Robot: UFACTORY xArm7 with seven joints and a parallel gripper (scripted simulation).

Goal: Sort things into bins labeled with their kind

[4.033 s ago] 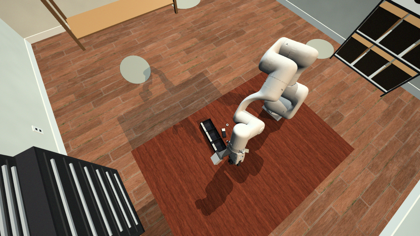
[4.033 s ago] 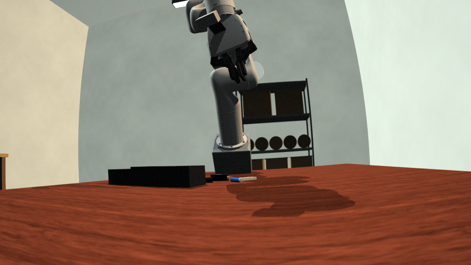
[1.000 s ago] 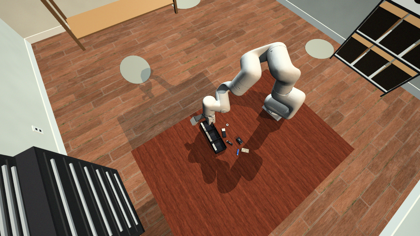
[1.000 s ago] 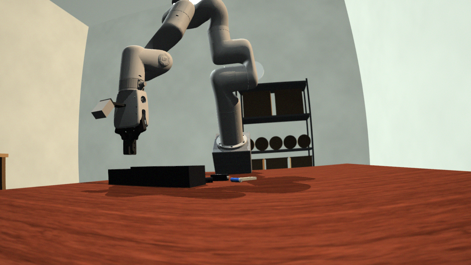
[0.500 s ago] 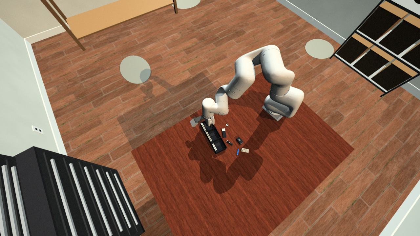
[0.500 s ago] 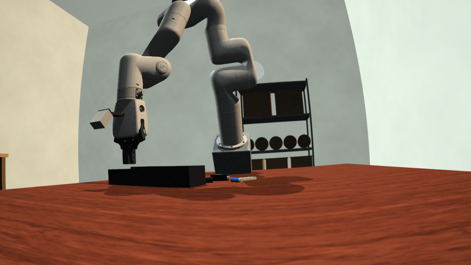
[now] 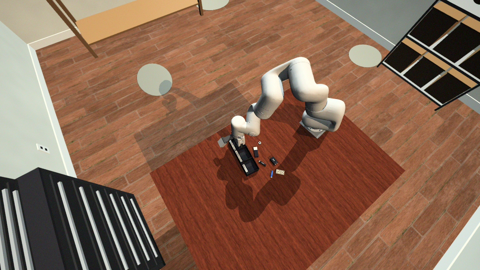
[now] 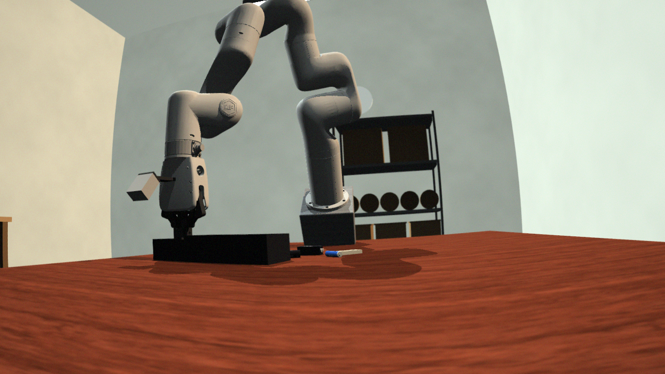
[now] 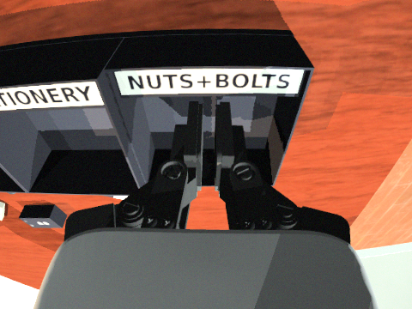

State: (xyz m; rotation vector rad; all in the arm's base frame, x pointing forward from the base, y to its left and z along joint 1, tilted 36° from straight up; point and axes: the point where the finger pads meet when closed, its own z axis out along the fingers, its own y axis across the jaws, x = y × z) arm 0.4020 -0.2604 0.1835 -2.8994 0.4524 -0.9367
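Now: hand 30 mm short of the black bin row, 80 mm to the right of it and 20 mm above it. From my hand the other things lie so: nut (120 mm behind, 90 mm to the left, 40 mm below); black cylindrical battery (30 mm behind, 200 mm to the left, 30 mm below); black boxy battery (90 mm behind, 250 mm to the left, 30 mm below).
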